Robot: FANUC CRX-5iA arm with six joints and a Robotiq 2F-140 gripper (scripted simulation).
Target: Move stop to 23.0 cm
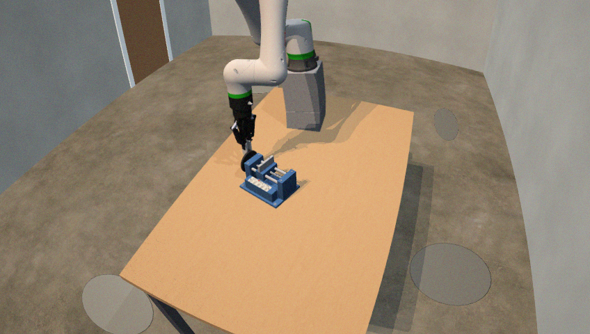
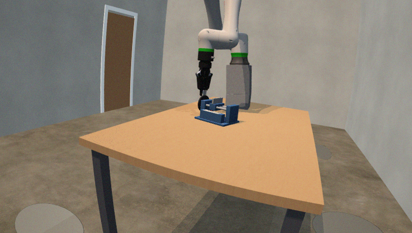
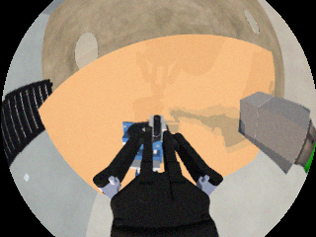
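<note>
My gripper is now 11 cm to the right of the grey stop plate, 8 cm short of it and 2 cm above it. Also, from my hand: black handwheel: 2 cm to the left, 2 cm below, 1 cm ahead.
</note>
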